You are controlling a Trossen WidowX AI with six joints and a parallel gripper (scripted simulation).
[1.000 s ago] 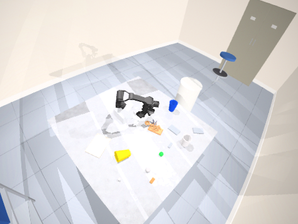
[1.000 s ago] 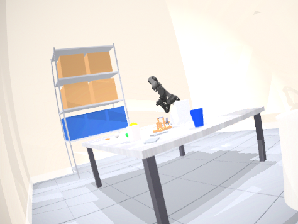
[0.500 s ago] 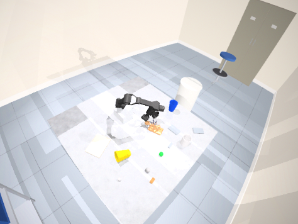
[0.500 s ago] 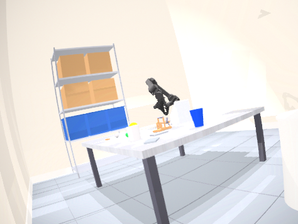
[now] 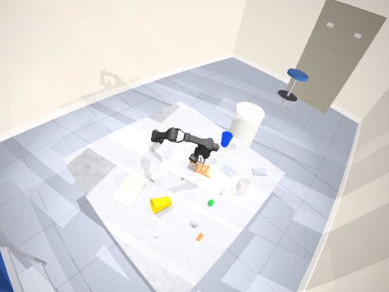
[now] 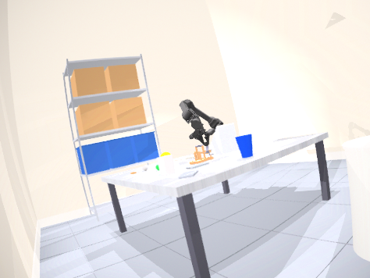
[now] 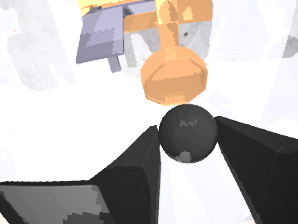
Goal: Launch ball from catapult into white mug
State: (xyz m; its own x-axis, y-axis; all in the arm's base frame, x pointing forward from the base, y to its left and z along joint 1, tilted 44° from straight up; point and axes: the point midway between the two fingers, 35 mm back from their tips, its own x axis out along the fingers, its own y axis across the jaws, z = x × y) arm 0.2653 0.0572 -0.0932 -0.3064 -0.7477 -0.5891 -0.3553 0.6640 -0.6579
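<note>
Right now the dark ball is 1 cm above my gripper tip. The rest, counted from my gripper tip: blue cup 39 cm to the left, 7 cm below, 2 cm ahead; then green ball 32 cm ahead, 13 cm to the right, 8 cm below; then orange catapult 6 cm ahead, 4 cm below, 3 cm to the left.
</note>
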